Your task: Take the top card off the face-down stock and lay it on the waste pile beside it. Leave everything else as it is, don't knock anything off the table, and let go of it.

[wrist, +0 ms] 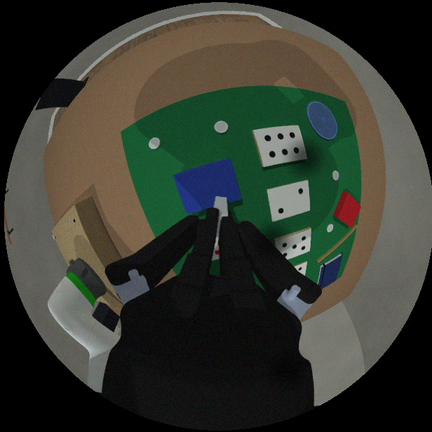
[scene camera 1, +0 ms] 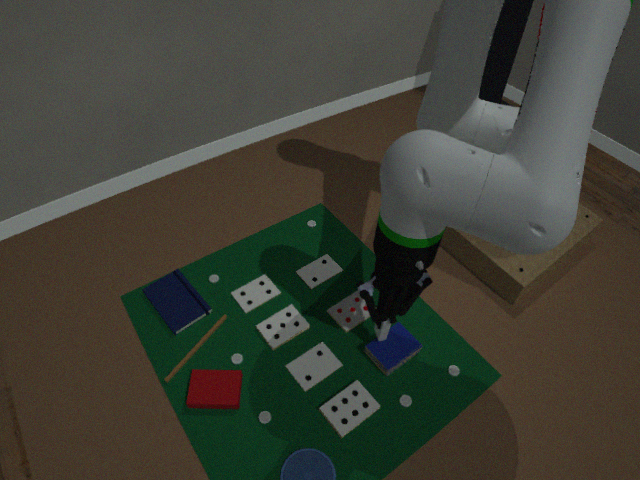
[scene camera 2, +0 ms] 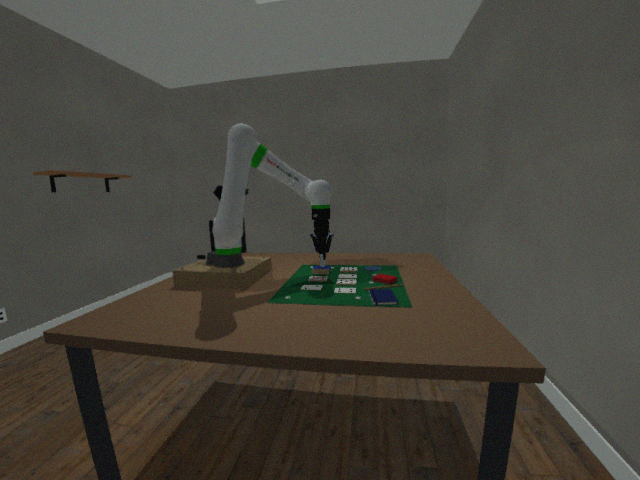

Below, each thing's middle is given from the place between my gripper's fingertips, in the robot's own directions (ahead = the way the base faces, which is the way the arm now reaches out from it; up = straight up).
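Labels:
Black-pipped six [scene camera 1: 347, 409]: my hand is 11 cm short of it, 9 cm to the right of it and 3 cm above it. Relative to my hand, the remaining positions are: green mat [scene camera 2: 326, 296], 8 cm to the right, 13 cm ahead, 6 cm below; blue disc [wrist: 322, 121], 16 cm to the left, 23 cm ahead, 4 cm below; red box [scene camera 1: 211, 389], 32 cm ahead, 4 cm to the right, 3 cm below.

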